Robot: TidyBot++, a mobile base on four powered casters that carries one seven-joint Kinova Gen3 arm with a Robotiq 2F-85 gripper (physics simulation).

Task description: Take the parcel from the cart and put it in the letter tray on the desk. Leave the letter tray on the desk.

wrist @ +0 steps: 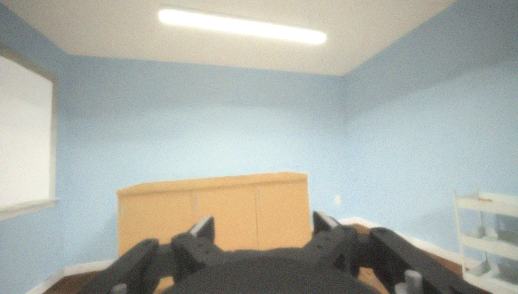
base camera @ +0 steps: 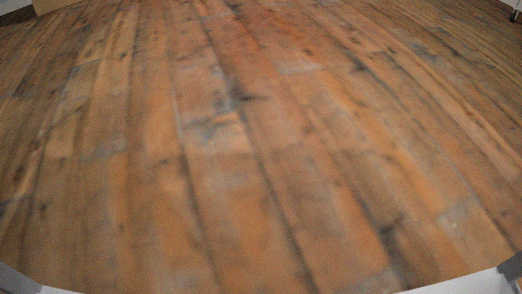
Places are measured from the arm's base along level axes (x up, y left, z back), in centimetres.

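Pixels of known places: gripper, fingertip midpoint: (wrist: 263,224).
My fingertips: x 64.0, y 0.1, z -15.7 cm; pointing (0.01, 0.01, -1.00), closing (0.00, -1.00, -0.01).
Behind a point stands the place of what it marks.
The white three-tier cart (wrist: 459,225) {x 13.3, y -139.7, z -132.2 cm} stands at the right edge of the wrist view, partly cut off. A small part of its leg and a caster show at the top right corner of the base camera view. A thin orange-brown strip (wrist: 485,200) {x 31.3, y -155.7, z -127.4 cm} shows at the cart's top tier; I cannot tell whether it is the parcel. My gripper (wrist: 263,224) {x 64.0, y 0.1, z -15.7 cm} is open and empty, well away from the cart. The desk and the letter tray do not show in either view.
A light wooden cabinet (wrist: 225,212) {x 21.5, y 39.5, z -171.8 cm} (base camera: 52,5) {x -36.3, y 116.4, z -155.8 cm} stands against the far blue wall, ahead and to the left of the cart. A window (wrist: 25,135) {x 102.7, y 203.9, z -140.6 cm} is in the left wall. Wooden plank floor (base camera: 260,150) {x -39.7, y 0.7, z -42.5 cm} lies in front of the base.
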